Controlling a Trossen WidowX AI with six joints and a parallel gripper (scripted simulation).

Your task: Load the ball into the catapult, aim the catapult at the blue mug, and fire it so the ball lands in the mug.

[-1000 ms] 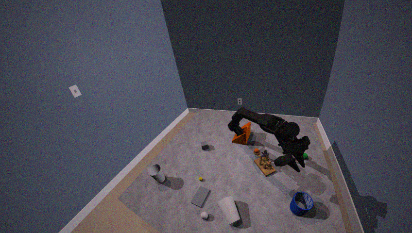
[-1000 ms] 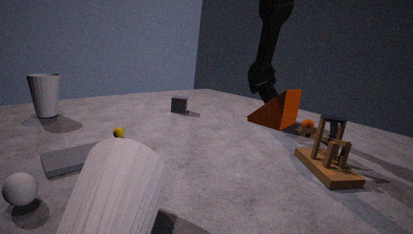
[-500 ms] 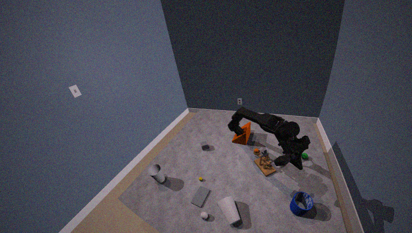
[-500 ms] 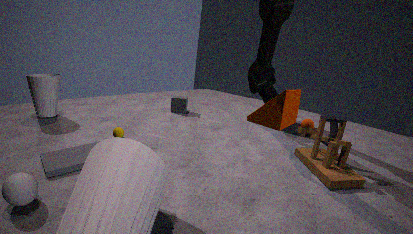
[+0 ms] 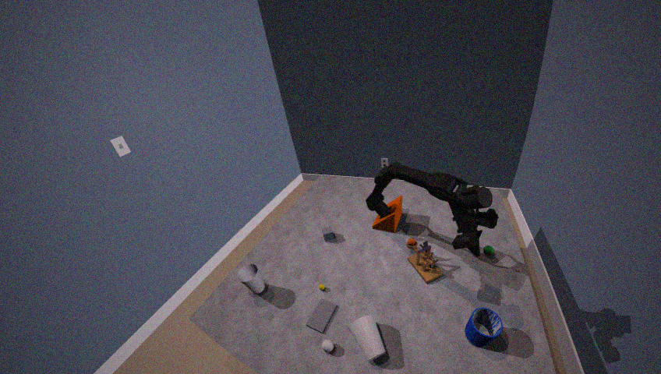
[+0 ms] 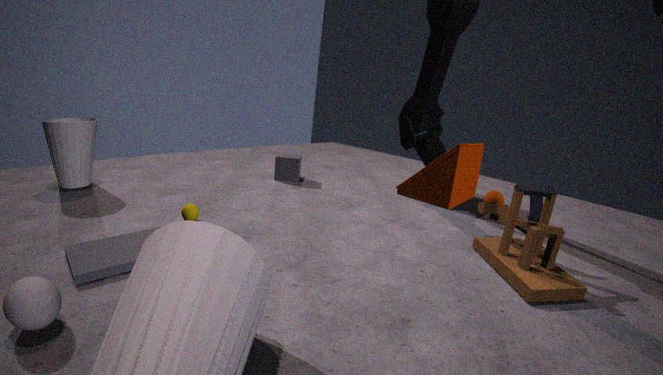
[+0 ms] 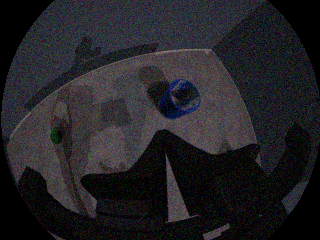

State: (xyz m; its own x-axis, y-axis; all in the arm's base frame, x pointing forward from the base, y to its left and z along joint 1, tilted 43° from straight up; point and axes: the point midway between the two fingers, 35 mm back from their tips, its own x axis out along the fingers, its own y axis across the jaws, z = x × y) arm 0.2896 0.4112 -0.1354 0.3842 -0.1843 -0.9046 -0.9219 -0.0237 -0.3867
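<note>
The orange ball is 24 cm to the right of my gripper tip, 16 cm below it and 15 cm behind it. From my gripper tip the other things lie so: green ball 23 cm behind, 20 cm below, 10 cm to the left; blue mug 20 cm below, 14 cm ahead, 6 cm to the left; wooden catapult 19 cm to the right, 17 cm below, 12 cm behind.
</note>
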